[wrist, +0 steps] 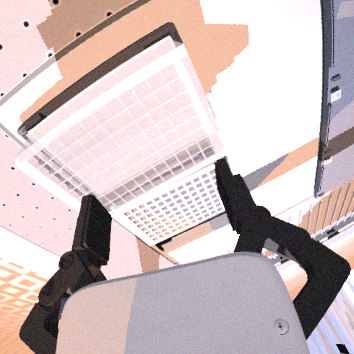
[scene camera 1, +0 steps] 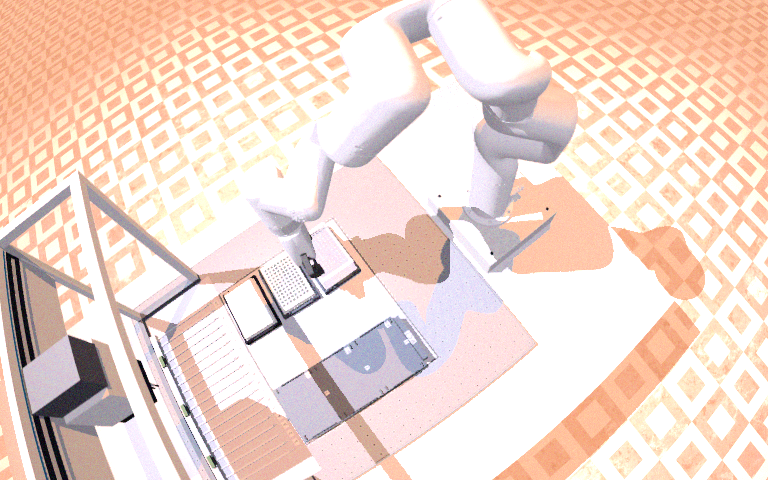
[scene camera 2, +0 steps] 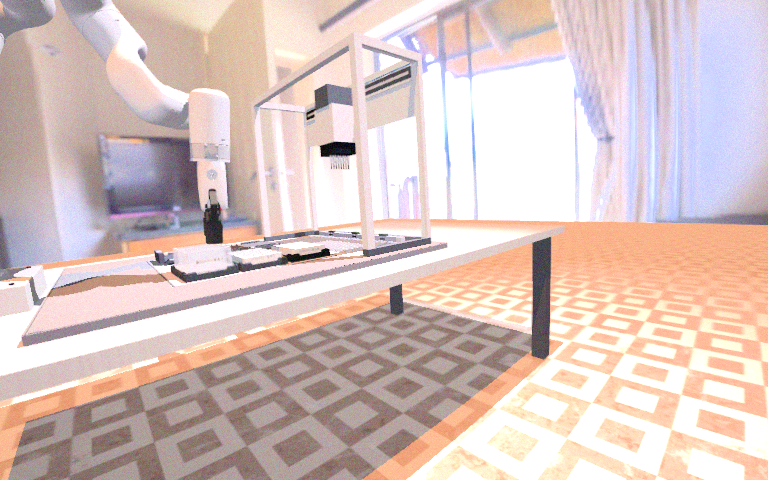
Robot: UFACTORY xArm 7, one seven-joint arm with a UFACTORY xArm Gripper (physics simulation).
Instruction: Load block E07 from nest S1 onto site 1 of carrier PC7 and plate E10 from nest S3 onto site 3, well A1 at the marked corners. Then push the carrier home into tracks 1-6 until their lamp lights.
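Observation:
A tall clear deep-well block sits in a dark nest at the robot-side end of the row. A white well plate sits in the middle nest. A flatter white plate sits in the third nest. Nest and labware labels are not readable. My gripper is open and empty above the row; the wrist view shows the block's near edge between the fingers. The grey-blue carrier lies apart, with no labware on it.
Grooved tracks lie beyond the carrier, with small green parts along their far rail. A white gantry frame stands over that end. Its pipetting head hangs inside.

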